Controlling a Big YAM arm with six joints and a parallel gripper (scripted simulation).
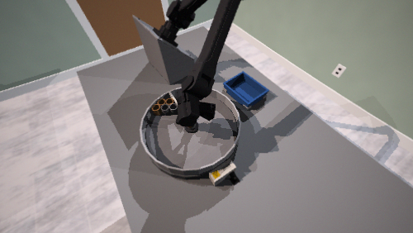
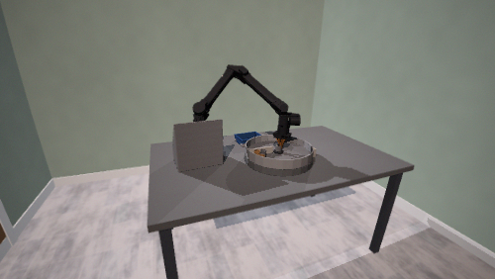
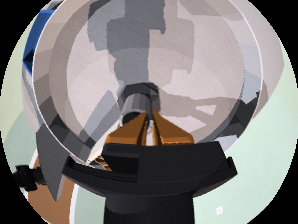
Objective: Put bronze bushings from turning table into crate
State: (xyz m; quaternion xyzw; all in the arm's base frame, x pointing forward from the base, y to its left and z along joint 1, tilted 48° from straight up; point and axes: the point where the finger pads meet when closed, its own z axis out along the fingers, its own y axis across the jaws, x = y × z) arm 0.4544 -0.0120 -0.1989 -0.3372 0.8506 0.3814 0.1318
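Right now my hand is 4 cm above the round turning table, 1 cm to the right of it and 1 cm past it. Also, from my hand: blue crate 37 cm to the left, 7 cm below, 5 cm behind.
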